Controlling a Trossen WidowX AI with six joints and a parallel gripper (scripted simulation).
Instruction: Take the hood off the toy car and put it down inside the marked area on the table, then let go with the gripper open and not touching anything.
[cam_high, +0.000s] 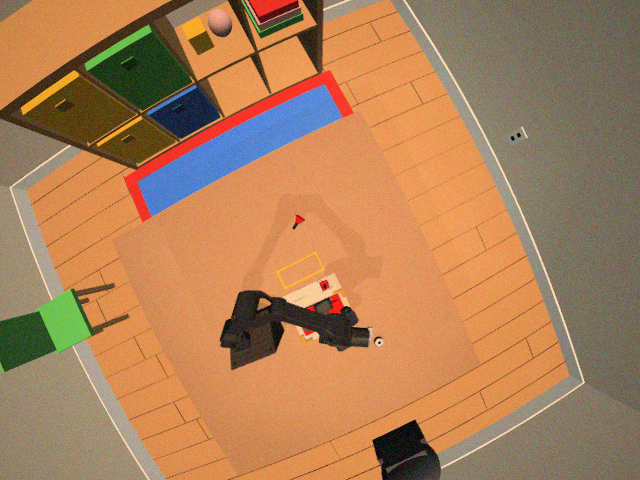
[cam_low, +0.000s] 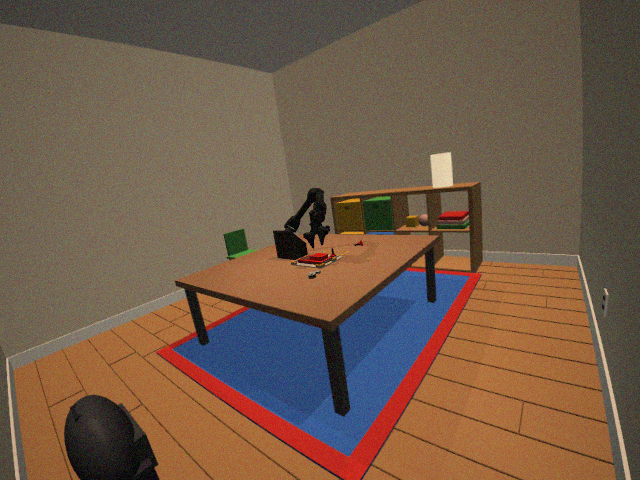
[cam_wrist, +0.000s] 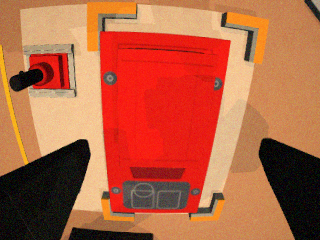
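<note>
My gripper tip is now 6 cm above the red hood and 1 cm past it. Also, from my gripper tip: small wheel: 21 cm to the right, 14 cm ahead, 9 cm below.
</note>
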